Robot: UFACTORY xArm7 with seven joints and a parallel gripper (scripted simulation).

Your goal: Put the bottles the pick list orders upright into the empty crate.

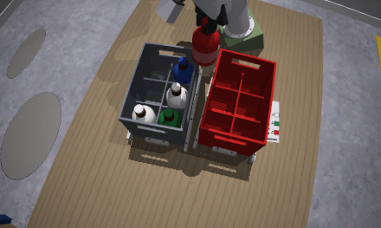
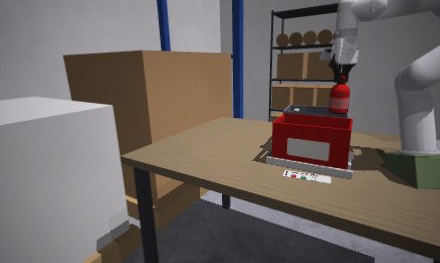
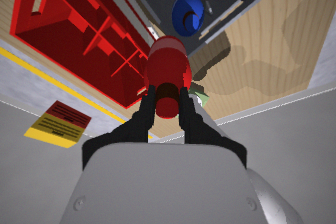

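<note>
The red-label bottle is 7 cm below my hand. Round my hand: red crate: 10 cm ahead, 12 cm to the left, 25 cm below; then blue-label bottle: 7 cm to the right, 25 cm below; then grey crate: 8 cm ahead, 12 cm to the right, 25 cm below.
</note>
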